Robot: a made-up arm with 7 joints.
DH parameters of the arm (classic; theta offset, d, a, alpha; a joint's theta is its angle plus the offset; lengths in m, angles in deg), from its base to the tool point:
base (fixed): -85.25 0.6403 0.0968 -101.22
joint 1: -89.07 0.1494 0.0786 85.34
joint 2: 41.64 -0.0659 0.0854 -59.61
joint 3: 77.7 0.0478 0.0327 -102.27
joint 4: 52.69 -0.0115 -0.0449 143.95
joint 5: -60.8 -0.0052 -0.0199 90
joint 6: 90 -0.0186 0.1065 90
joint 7: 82.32 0 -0.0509 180
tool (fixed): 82.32 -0.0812 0 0
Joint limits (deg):
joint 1: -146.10..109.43
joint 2: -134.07..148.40
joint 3: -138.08..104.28
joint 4: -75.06..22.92
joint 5: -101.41..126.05
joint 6: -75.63..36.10
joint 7: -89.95..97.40
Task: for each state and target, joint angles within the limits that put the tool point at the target. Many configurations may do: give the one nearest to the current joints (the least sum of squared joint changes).
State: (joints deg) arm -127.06 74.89 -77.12 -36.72 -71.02 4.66 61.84
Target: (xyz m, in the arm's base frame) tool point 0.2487 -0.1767 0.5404
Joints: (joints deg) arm -141.14 90.28 -65.34 -37.81 -61.51 3.85 44.21
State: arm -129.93 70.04 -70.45 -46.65 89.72 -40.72 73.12
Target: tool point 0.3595 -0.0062 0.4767
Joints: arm -144.26 26.45 -85.95 -27.82 69.65 -36.62 81.22
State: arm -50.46 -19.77 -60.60 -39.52 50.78 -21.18 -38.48
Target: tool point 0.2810 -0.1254 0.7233
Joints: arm -37.89 -1.57 -25.39 -42.45 70.77 -63.58 -48.17
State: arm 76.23 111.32 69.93 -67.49 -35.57 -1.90 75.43
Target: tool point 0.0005 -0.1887 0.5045
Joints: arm 50.94 125.53 94.74 -68.90 -24.21 -19.43 67.56
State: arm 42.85 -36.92 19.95 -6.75 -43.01 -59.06 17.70
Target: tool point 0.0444 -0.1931 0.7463
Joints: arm 38.18 -79.97 6.54 -12.07 -46.87 -75.63 21.72
